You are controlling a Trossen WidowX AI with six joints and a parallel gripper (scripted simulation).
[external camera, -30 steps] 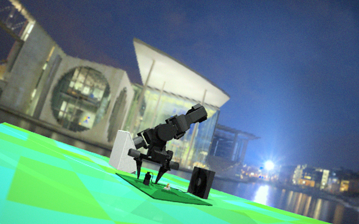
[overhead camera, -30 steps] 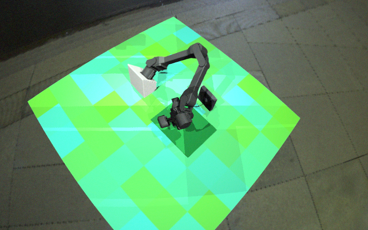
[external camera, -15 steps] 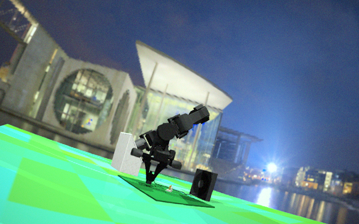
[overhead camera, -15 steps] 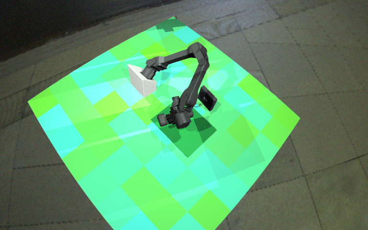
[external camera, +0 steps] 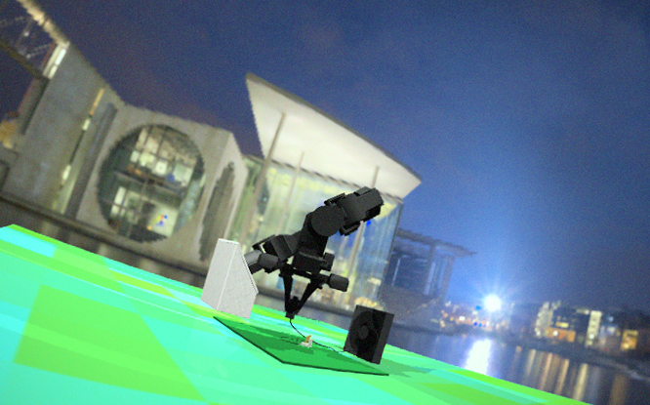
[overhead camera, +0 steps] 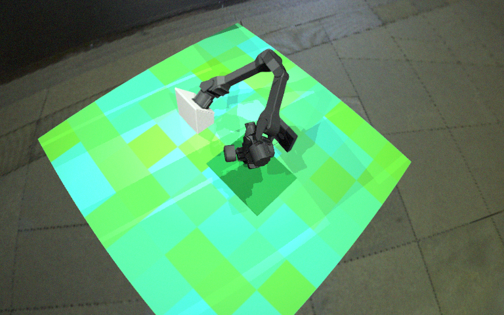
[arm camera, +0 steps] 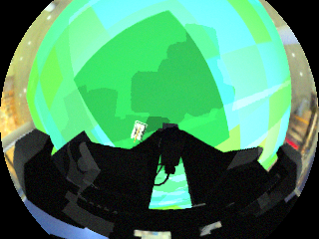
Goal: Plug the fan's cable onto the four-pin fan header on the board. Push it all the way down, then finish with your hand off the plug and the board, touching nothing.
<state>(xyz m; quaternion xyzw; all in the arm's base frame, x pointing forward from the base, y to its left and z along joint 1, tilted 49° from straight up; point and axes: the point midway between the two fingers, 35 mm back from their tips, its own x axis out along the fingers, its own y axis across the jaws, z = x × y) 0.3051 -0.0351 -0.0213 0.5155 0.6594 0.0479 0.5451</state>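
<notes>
Now: the dark green board 8 cm below my gripper tip, 3 cm ahead of it and 1 cm to the left of it. The rest, counted from my gripper tip: black fan (20 cm to the left, 3 cm ahead, 1 cm below); dark fan plug (1 cm to the left, 1 cm behind, 1 cm above).
</notes>
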